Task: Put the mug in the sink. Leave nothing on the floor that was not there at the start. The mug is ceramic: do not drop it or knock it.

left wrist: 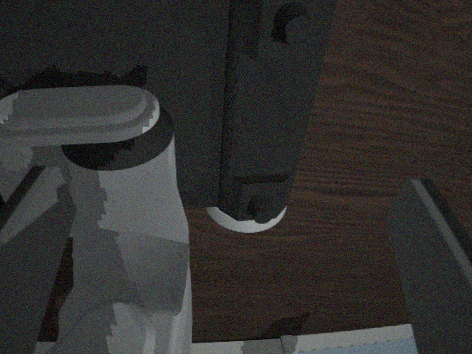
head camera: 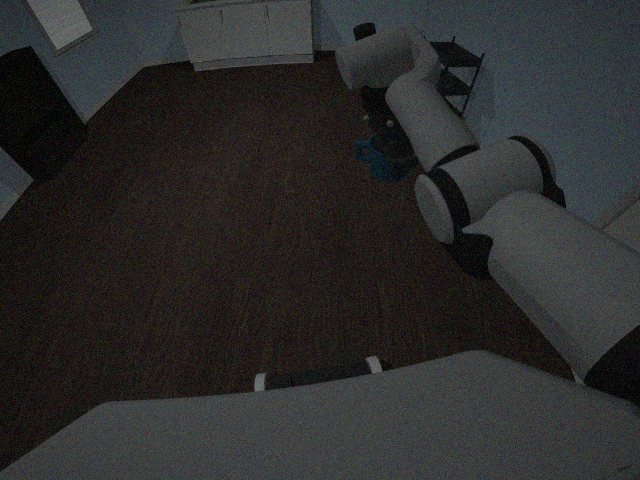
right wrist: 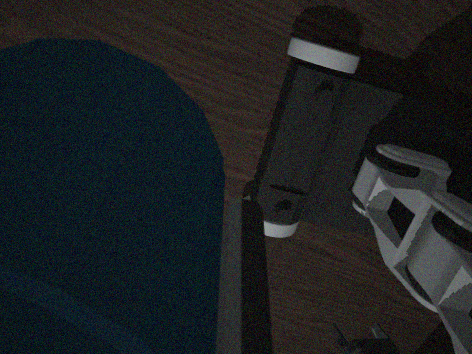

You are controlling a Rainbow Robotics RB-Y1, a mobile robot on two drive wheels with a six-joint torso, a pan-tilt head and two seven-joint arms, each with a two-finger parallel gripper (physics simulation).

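The blue mug is held by my right gripper, which is shut on it. In the right wrist view the mug fills the left side, with one finger along its right edge; the other finger is hidden. In the head view the mug hangs off the end of my right arm, above the floor, with its handle toward the left. My left gripper is open and empty, its fingers wide apart. The sink itself does not show; a counter over white cabinets is at the top of the head view.
A dark shelf rack stands near the wall, behind my right arm. A dark cabinet stands at the left. White cabinets stand at the far wall. Wooden floor lies between them and my base. The picture is dim.
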